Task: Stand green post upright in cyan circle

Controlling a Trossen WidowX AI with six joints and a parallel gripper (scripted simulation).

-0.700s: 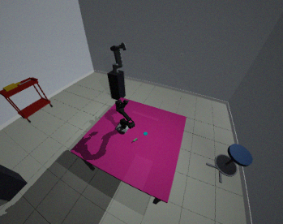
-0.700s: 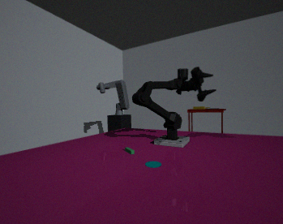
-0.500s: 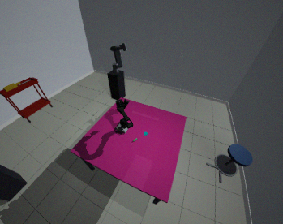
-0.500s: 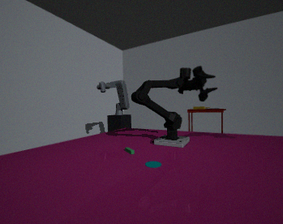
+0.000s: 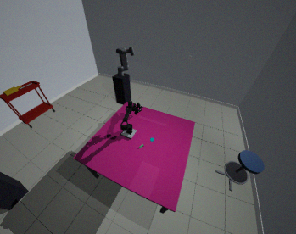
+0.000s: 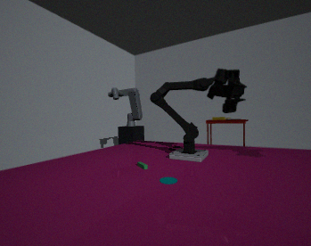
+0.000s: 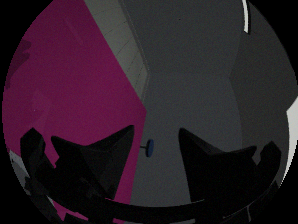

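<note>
Right now the green post is 390 mm to the right of my gripper tip, 290 mm below it and 170 mm ahead of it. From my gripper tip the other things lie so: cyan circle: 300 mm below, 260 mm ahead, 220 mm to the right.
</note>
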